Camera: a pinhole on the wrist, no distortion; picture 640 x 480 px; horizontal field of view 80.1 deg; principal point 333.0 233.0 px. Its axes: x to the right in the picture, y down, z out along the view. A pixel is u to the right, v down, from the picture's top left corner.
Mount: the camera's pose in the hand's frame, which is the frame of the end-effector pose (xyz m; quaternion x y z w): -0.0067 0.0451 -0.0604 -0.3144 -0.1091 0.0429 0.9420
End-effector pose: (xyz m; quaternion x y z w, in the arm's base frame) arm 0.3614 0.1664 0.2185 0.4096 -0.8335 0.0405 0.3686
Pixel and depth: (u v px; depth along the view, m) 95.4 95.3 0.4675
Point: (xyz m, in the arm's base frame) 0.2130 0.3871 -0.2621
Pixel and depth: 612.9 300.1 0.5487
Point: -0.3188 0.1903 0.2267
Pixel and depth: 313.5 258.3 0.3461
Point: 0.1038 0.3374 0.0730
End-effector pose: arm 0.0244 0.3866 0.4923 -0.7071 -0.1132 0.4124 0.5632
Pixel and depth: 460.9 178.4 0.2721
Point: -0.1559 0.4698 0.3129
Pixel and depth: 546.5 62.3 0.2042
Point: -0.0953 0.5087 0.3651
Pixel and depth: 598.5 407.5 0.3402
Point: -0.1164 0.4463 0.0643
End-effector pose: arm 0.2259 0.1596 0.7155 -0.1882 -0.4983 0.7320 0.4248
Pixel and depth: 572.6 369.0 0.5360
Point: -0.3392 0.0651 0.3759
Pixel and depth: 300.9 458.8 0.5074
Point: -0.0292 -0.1430 0.2422
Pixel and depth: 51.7 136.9 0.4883
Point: 0.1855 -0.4335 0.6308
